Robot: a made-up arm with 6 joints. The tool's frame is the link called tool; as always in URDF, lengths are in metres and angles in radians. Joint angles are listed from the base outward.
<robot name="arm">
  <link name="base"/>
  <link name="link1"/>
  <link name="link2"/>
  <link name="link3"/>
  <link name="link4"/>
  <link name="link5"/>
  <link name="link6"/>
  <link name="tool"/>
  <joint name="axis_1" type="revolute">
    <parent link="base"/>
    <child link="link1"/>
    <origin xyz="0 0 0.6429" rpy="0 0 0"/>
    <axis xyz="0 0 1"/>
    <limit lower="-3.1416" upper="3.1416"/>
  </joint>
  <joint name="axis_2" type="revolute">
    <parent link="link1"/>
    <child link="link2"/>
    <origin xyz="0.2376 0 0" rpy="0 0 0"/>
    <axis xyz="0 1 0"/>
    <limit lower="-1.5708" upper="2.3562"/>
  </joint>
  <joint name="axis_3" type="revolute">
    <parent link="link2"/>
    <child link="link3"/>
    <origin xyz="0 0 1.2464" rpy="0 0 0"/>
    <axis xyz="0 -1 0"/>
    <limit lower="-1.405" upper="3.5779"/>
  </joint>
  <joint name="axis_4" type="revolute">
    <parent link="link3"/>
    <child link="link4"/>
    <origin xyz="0 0 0.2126" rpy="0 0 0"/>
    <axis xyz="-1 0 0"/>
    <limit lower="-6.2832" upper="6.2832"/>
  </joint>
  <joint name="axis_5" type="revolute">
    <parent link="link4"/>
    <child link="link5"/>
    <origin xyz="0.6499 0 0" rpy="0 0 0"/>
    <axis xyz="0 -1 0"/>
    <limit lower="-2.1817" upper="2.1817"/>
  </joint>
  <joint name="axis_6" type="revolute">
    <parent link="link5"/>
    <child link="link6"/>
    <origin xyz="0.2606 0 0" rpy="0 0 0"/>
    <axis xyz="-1 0 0"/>
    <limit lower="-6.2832" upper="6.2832"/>
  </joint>
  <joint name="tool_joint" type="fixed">
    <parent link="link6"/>
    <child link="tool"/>
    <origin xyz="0 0 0" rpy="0 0 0"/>
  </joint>
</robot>
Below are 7 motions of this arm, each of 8 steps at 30 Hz.
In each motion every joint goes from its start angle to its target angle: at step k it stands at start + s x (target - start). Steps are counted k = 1, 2, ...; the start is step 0. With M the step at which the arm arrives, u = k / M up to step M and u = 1 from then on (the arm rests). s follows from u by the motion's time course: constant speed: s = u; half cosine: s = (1 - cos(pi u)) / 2; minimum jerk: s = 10 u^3 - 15 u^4 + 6 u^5.
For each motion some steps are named. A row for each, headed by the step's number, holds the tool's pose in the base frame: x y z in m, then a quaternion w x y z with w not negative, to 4 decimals.
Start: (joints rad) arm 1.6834 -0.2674 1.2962 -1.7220 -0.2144 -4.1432
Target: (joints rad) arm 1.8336 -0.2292 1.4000 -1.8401 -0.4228 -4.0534
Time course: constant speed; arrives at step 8
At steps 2, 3, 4, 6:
2: -0.0199 -0.3200 2.7473 0.4654 0.3994 -0.6466 0.4536
3: -0.0193 -0.3252 2.7449 0.4491 0.4062 -0.6517 0.4568
4: -0.0185 -0.3305 2.7423 0.4326 0.4132 -0.6566 0.4593
6: -0.0158 -0.3416 2.7361 0.3994 0.4277 -0.6662 0.4623

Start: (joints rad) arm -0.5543 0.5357 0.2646 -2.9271 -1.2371 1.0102
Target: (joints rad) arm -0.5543 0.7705 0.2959 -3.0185 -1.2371 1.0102
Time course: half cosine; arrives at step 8
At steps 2, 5, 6, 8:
2: 1.5113 -0.8777 1.9077 0.5907 0.6711 -0.3532 0.2755
5: 1.6308 -0.9659 1.7214 0.5714 0.7053 -0.3513 0.2292
6: 1.6626 -0.9898 1.6623 0.5656 0.7148 -0.3508 0.2149
8: 1.6897 -1.0104 1.6077 0.5602 0.7230 -0.3503 0.2019

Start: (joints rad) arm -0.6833 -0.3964 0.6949 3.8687 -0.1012 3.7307
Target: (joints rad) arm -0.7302 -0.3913 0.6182 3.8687 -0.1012 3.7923
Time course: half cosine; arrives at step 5
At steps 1, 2, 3, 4, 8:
1: -0.0063 0.0279 2.7050 0.5058 -0.6479 -0.2457 -0.5139
2: 0.0093 0.0150 2.7009 0.5039 -0.6539 -0.2306 -0.5151
3: 0.0282 -0.0013 2.6953 0.5014 -0.6611 -0.2118 -0.5164
4: 0.0430 -0.0148 2.6904 0.4993 -0.6667 -0.1966 -0.5172
8: 0.0486 -0.0200 2.6884 0.4985 -0.6689 -0.1908 -0.5174

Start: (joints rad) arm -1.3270 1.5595 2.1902 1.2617 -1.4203 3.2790
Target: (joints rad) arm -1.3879 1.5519 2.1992 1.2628 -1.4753 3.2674
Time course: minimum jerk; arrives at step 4
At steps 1, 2, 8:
1: 0.2222 -1.9619 1.1726 0.0645 0.2690 -0.8263 -0.4906
2: 0.1723 -1.9592 1.1760 0.0486 0.2550 -0.8325 -0.4895
8: 0.1100 -1.9538 1.1802 0.0286 0.2372 -0.8398 -0.4875

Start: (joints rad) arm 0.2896 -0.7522 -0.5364 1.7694 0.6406 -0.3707
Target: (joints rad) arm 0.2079 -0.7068 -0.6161 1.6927 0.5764 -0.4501
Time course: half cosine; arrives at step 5
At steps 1, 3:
1: 0.1450 0.1999 1.9102 0.6760 -0.5932 -0.3098 0.3085
3: 0.2046 0.1986 1.8826 0.7194 -0.5662 -0.2605 0.3065

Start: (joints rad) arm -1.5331 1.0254 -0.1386 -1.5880 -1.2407 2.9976
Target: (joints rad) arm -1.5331 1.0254 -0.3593 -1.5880 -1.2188 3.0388
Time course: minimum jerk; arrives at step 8
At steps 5, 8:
5: 0.3088 -1.6834 0.6266 0.9835 -0.0670 0.1666 -0.0207
8: 0.3067 -1.6427 0.6026 0.9842 -0.0427 0.1713 -0.0150

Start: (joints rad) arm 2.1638 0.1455 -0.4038 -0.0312 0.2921 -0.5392
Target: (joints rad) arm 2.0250 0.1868 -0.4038 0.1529 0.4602 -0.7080
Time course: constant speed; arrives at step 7
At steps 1, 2, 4, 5, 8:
1: -0.7280 1.1287 1.6514 0.4859 0.0327 0.2989 0.8207
2: -0.7113 1.1480 1.6510 0.4887 0.0423 0.2953 0.8199
4: -0.6770 1.1850 1.6498 0.4927 0.0609 0.2885 0.8187
5: -0.6594 1.2028 1.6491 0.4940 0.0698 0.2852 0.8184
8: -0.6235 1.2368 1.6473 0.4951 0.0869 0.2793 0.8181

